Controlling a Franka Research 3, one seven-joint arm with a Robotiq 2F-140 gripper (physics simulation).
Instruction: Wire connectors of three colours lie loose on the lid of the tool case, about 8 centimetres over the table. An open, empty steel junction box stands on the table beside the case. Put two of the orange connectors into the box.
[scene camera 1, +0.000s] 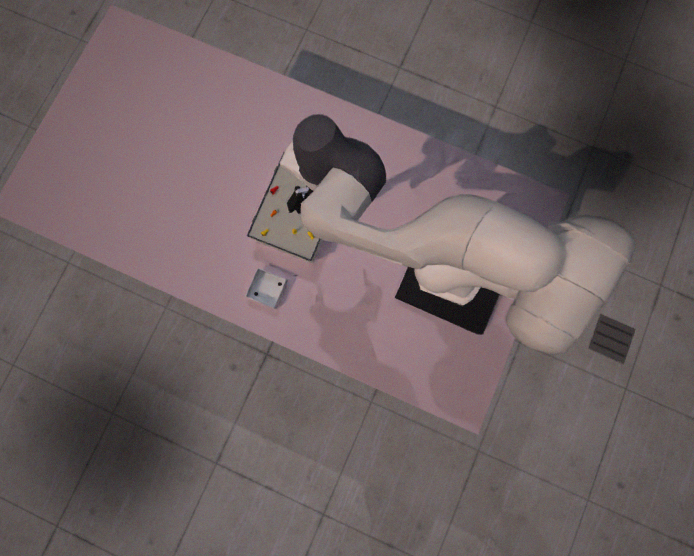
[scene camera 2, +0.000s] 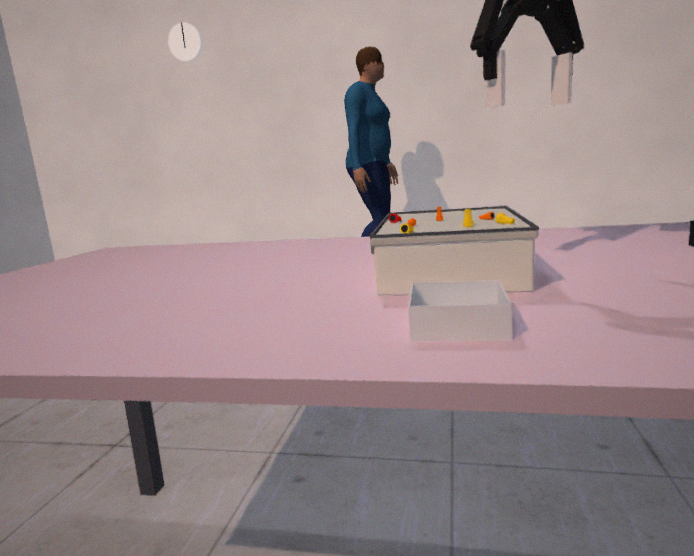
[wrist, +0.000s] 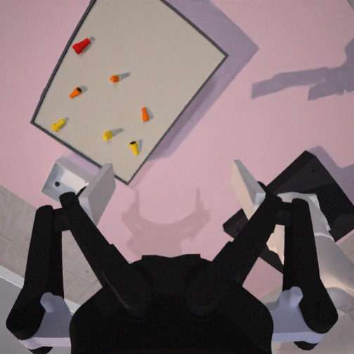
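One orange connector (scene camera 1: 274, 213) (scene camera 2: 411, 221) (wrist: 75, 92) lies on the pale lid of the tool case (scene camera 1: 283, 222) (scene camera 2: 454, 266) (wrist: 150, 55). A second orange connector (scene camera 2: 439, 214) (wrist: 115, 78) stands upright on the lid. A third orange connector (scene camera 2: 486, 216) (wrist: 145, 114) lies near the lid's long edge. In scene camera 1 the arm and gripper hide the last two. The open steel junction box (scene camera 1: 269, 288) (scene camera 2: 460, 322) (wrist: 65, 182) stands beside the case and shows no connector inside. My gripper (scene camera 2: 527, 105) (wrist: 172, 173) is open and empty, high above the table.
A red connector (scene camera 1: 274, 189) (scene camera 2: 394, 218) (wrist: 81, 45) and three yellow ones, one of them upright (scene camera 2: 468, 218) (wrist: 108, 135), share the lid. The arm's black base plate (scene camera 1: 440, 306) (wrist: 300, 172) is on the table. A person (scene camera 2: 367, 124) stands behind the table.
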